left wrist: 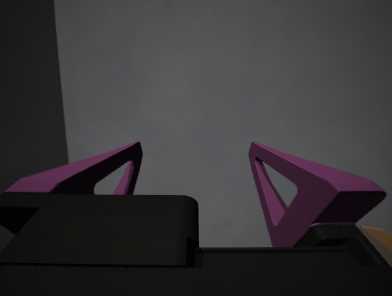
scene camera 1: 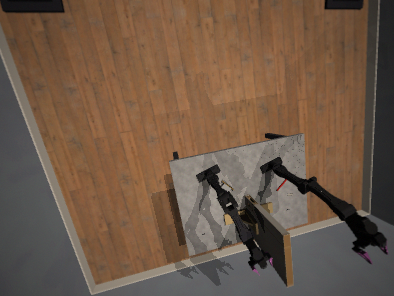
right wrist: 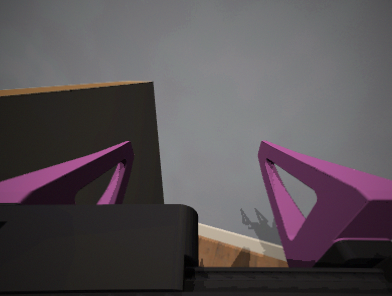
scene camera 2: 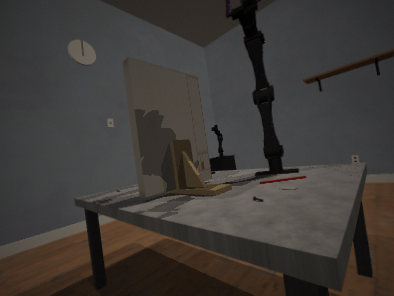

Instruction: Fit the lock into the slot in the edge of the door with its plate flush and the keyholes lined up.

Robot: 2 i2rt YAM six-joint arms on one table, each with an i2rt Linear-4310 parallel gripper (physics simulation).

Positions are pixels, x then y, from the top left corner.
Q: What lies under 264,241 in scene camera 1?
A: A door.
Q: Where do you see a wooden bracket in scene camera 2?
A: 188,180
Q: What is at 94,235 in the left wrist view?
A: The left gripper.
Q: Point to a door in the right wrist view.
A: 57,124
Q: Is the left gripper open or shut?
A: Open.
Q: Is the right gripper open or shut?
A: Open.
